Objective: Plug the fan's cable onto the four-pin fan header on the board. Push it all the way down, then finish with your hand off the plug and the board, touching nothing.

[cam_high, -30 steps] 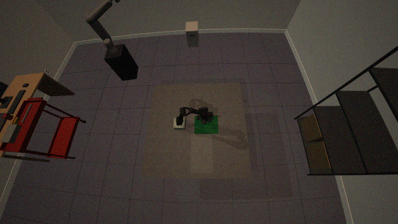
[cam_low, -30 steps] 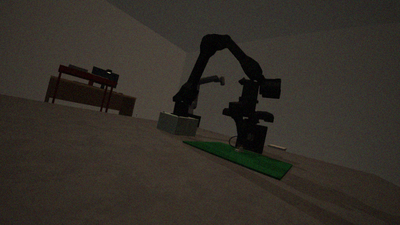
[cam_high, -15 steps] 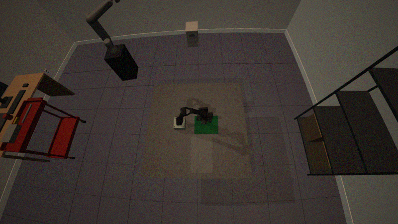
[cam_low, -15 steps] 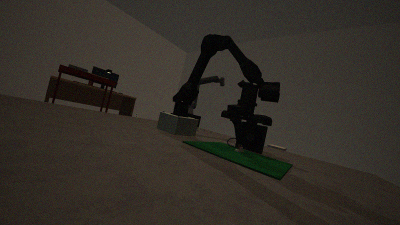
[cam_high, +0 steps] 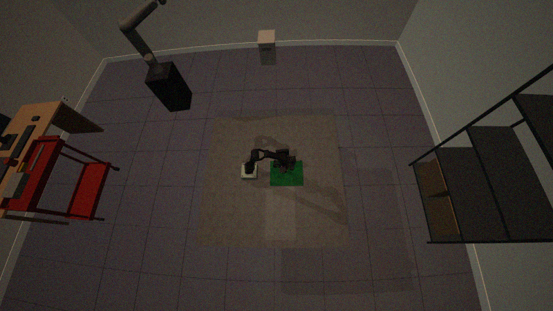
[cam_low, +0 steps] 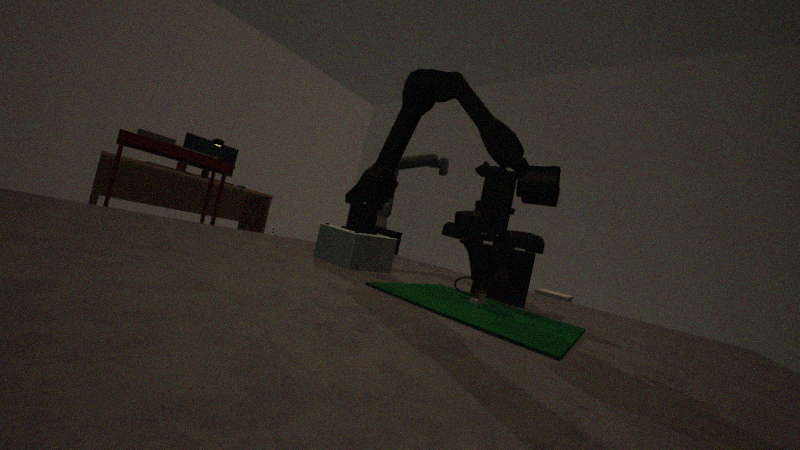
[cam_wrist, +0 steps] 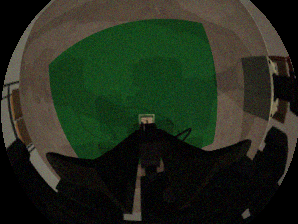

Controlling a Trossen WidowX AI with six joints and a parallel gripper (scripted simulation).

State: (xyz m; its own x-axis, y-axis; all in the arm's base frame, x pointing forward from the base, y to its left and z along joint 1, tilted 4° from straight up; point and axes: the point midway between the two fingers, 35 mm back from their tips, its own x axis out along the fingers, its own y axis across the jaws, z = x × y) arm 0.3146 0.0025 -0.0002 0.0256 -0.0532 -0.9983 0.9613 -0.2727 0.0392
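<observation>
Now: gripper tip 2 cm short of the green board, 3 cm to the left of it and 5 cm above it. Also, from my gripper tip: black fan: 14 cm to the left, 2 cm above; then plug: 1 cm to the left, 1 cm above.
</observation>
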